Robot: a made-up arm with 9 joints. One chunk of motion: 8 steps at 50 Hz.
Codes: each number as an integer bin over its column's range. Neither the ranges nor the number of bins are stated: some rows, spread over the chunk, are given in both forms.
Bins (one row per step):
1: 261 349 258 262 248 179 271 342 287
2: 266 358 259 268 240 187 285 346 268
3: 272 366 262 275 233 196 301 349 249
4: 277 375 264 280 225 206 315 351 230
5: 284 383 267 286 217 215 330 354 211
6: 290 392 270 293 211 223 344 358 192
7: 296 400 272 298 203 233 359 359 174
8: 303 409 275 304 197 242 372 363 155
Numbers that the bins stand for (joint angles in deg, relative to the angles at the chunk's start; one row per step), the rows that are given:
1: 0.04 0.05 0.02 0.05 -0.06 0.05 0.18 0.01 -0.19
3: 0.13 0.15 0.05 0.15 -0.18 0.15 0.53 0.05 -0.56
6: 0.27 0.30 0.11 0.29 -0.35 0.31 1.04 0.10 -1.12
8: 0.37 0.40 0.15 0.38 -0.46 0.42 1.37 0.13 -1.48
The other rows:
2: 0.08 0.10 0.03 0.10 -0.12 0.10 0.35 0.03 -0.38
4: 0.17 0.20 0.07 0.19 -0.24 0.21 0.70 0.06 -0.75
5: 0.22 0.25 0.09 0.24 -0.30 0.26 0.87 0.08 -0.94
7: 0.32 0.35 0.13 0.33 -0.41 0.37 1.22 0.11 -1.30

